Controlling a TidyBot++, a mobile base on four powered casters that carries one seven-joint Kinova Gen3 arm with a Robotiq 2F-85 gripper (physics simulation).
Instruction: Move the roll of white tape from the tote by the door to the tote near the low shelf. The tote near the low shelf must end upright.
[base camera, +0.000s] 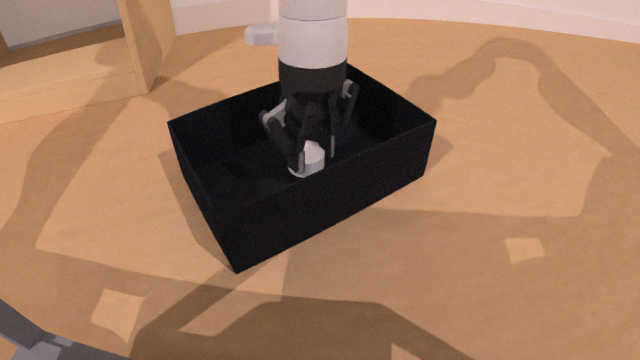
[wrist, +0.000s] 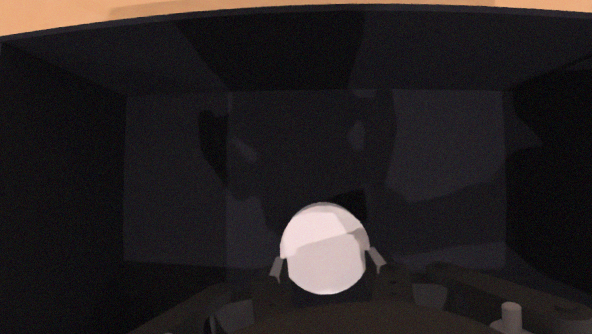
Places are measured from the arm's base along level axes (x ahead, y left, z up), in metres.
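Pixels of known places: gripper, fingertip midpoint: (base camera: 312, 162) (wrist: 326, 268).
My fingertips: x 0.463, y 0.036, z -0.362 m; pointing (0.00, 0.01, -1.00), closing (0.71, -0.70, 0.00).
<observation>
Behind a point stands the place of what it marks.
The black tote (base camera: 330, 200) @(y 0.007, x 0.384, z -0.347 m) (wrist: 425, 50) @(y 0.072, x 0.585, z -0.331 m) stands upright on the floor near the low shelf. My gripper (base camera: 316, 157) @(y 0.036, x 0.463, z -0.362 m) (wrist: 326, 268) @(y 0.036, x 0.463, z -0.362 m) reaches down inside the tote, between its walls. It is shut on the roll of white tape (base camera: 314, 159) @(y 0.033, x 0.458, z -0.352 m) (wrist: 325, 250) @(y 0.045, x 0.473, z -0.352 m), with one finger on each side of the roll. The roll is inside the tote, below the rim; whether its underside touches the tote's floor I cannot tell. The tote by the door does not show in either view.
The low shelf (base camera: 70, 82) @(y 0.606, x 0.658, z -0.328 m) of light wood stands behind and left of the tote, a short way off. A white wall base (base camera: 475, 27) @(y -0.460, x 1.333, z -0.394 m) runs along the back. Part of my grey base (base camera: 20, 325) @(y 0.230, x 0.143, z -0.260 m) shows at the lower left. Shadows fall across the wooden floor (base camera: 475, 185) @(y -0.209, x 0.478, z -0.397 m).
</observation>
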